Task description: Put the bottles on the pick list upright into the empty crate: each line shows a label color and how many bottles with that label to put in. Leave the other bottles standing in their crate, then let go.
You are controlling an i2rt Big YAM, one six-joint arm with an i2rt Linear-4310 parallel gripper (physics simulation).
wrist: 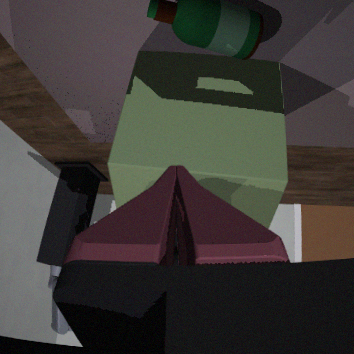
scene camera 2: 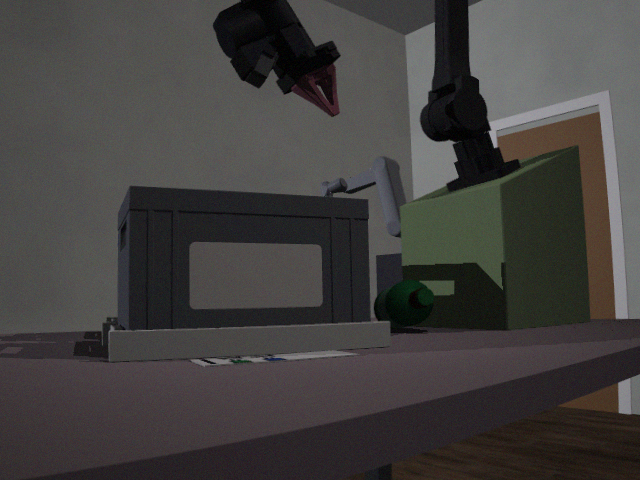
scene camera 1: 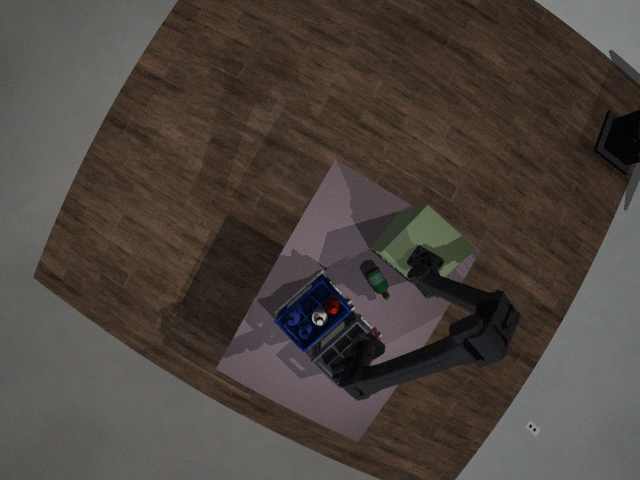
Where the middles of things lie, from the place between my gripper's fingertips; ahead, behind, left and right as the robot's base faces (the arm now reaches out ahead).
Labels:
Now: the green-labelled bottle [scene camera 2: 409, 302] 30 cm below my hand, 13 cm behind it and 2 cm to the left of it. Also, from my hand: pick list [scene camera 2: 227, 361] 34 cm below, 25 cm ahead, 16 cm to the left.

